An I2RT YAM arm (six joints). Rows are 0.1 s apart.
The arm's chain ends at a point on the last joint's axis. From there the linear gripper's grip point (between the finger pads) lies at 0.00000 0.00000 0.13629 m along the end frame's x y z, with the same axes.
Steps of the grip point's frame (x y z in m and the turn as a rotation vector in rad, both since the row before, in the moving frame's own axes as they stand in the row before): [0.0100, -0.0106, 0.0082, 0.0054, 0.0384, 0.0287]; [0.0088, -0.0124, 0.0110, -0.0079, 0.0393, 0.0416]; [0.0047, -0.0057, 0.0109, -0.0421, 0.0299, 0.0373]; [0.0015, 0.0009, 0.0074, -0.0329, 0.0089, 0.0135]
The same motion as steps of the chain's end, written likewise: [0.0048, -0.0099, 0.0083, 0.0054, 0.0384, 0.0287]; [0.0035, -0.0136, 0.0111, -0.0079, 0.0393, 0.0416]; [0.0007, -0.0115, 0.0111, -0.0421, 0.0299, 0.0373]; [0.0003, -0.0036, 0.0075, -0.0329, 0.0089, 0.0135]
